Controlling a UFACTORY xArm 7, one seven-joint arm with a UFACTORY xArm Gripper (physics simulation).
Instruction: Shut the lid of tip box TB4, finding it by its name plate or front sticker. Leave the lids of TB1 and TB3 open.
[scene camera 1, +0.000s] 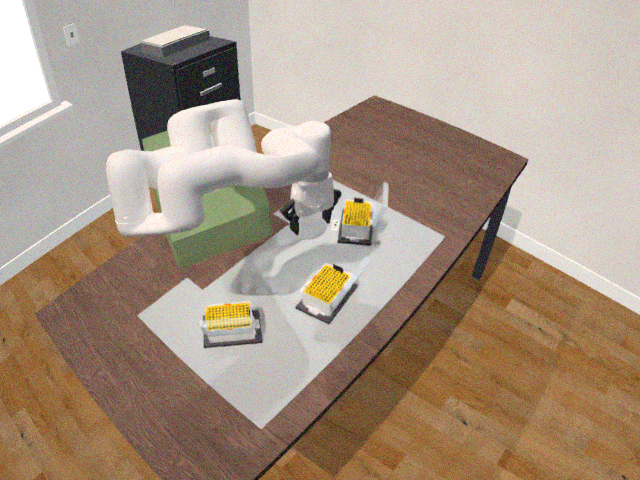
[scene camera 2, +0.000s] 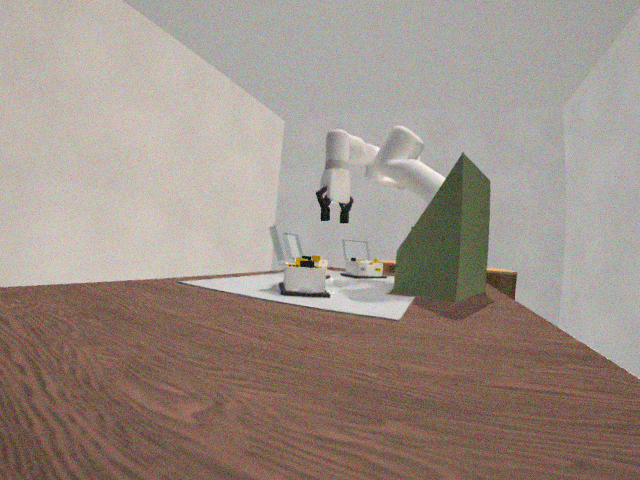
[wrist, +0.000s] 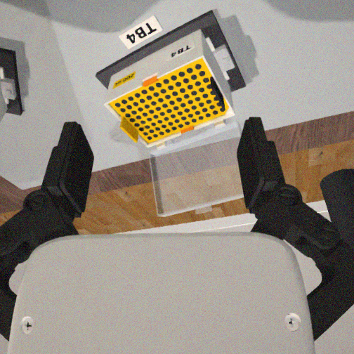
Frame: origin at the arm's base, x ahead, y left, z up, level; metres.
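Seen in the pictures: gripper, fingertip midpoint: (scene camera 1: 310, 225) (scene camera 2: 334, 222); arm's base at its link origin: (scene camera 2: 451, 201).
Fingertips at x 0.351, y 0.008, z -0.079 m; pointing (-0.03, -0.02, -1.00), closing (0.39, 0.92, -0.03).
Observation:
Offsets run from my fingertips to a thing's top centre. "*": to the spot under its first point. Level surfaces: height alone.
TB4 (scene camera 1: 356, 215) (scene camera 2: 305, 280) (wrist: 167, 100) is a white tip box with a yellow tip rack on a dark base. Its front sticker and name plate (wrist: 141, 32) read TB4 in the wrist view. Its clear lid {dx +0.045, dy +0.282, dz -0.034 m} (scene camera 1: 383, 200) (scene camera 2: 277, 245) (wrist: 200, 177) stands open on the side toward the table's edge. TB3 {dx +0.085, dy -0.039, dz -0.114 m} (scene camera 1: 326, 286) is in the middle, with its clear lid open. TB1 (scene camera 1: 228, 320) (scene camera 2: 363, 267) is at the front left in scene camera 1, and its lid {* dx +0.006, dy -0.339, dz -0.085 m} (scene camera 2: 356, 250) is upright. My gripper (scene camera 1: 311, 225) (scene camera 2: 334, 220) (wrist: 163, 136) is open and empty, above and to the side of TB4.
A grey mat {dz -0.188 m} (scene camera 1: 258, 382) (scene camera 2: 361, 305) lies under the boxes on the brown table {dz -0.191 m} (scene camera 1: 434, 139) (scene camera 2: 258, 392). A tall green block (scene camera 1: 222, 232) (scene camera 2: 444, 248) stands beside the mat, near the arm. A black cabinet (scene camera 1: 155, 87) stands behind.

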